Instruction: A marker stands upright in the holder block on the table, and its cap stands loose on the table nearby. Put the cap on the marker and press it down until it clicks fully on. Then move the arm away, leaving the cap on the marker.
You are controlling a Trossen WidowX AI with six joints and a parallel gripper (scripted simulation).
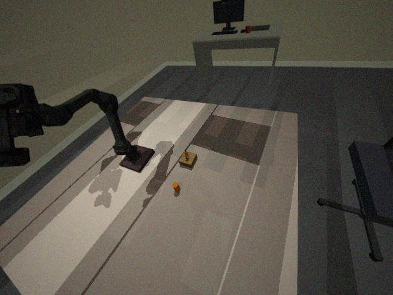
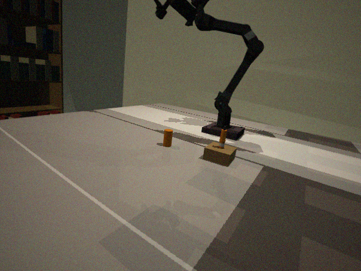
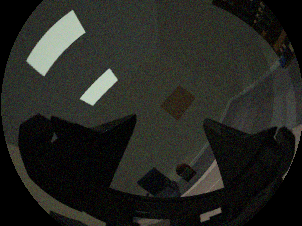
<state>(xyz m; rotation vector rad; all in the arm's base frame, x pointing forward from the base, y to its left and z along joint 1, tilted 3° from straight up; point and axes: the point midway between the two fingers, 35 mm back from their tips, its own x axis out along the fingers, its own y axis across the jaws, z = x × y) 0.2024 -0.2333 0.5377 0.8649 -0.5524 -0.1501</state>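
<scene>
Now: gripper tip 54 cm above the orange cap, 23 cm to the right of it and 12 cm short of it. Also, from my gripper tip: thin pale band 52 cm below, 40 cm to the left, 8 cm ahead; then holder block 55 cm below, 40 cm to the left, 8 cm ahead.
</scene>
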